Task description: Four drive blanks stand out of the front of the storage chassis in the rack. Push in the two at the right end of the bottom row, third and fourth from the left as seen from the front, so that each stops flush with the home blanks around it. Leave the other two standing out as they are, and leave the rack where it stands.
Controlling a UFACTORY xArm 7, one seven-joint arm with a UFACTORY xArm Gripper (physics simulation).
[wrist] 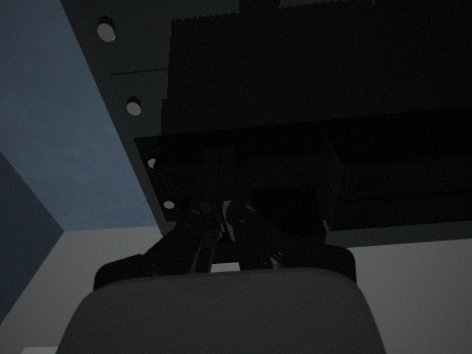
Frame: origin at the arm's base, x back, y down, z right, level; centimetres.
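Seen in the pictures: gripper, between the fingertips: (224,164).
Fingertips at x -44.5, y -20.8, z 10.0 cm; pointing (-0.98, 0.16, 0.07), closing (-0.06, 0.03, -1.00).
Offsets run from my fingertips to a thing's top centre. "spot": to the spot under its first point.
The storage chassis @[dy -15.1, dx -19.2, dz -15.9 cm] (300,65) is a very dark block across the upper part of the wrist view. Drive fronts lie along its lower edge. A dark box-like blank @[spot: dy -5.6, dx -1.2, dz -4.0 cm] (287,212) shows just right of the fingers, and larger dark fronts @[dy -2.6, dx -5.7, dz -11.5 cm] (390,185) show further right. Which of these stand out, and by how much, is hard to tell in the shadow. My gripper (224,164) is shut and empty. Its fingertips are at or close in front of the dark fronts near the chassis's left end in this view. Contact cannot be made out, and the fingers hide part of the fronts behind them.
A dark grey rack flange (132,75) with several pale round studs runs down the left of the chassis. Blue wall (60,125) lies beyond it at the left. A pale grey surface (415,285) shows at lower right, below the chassis edge.
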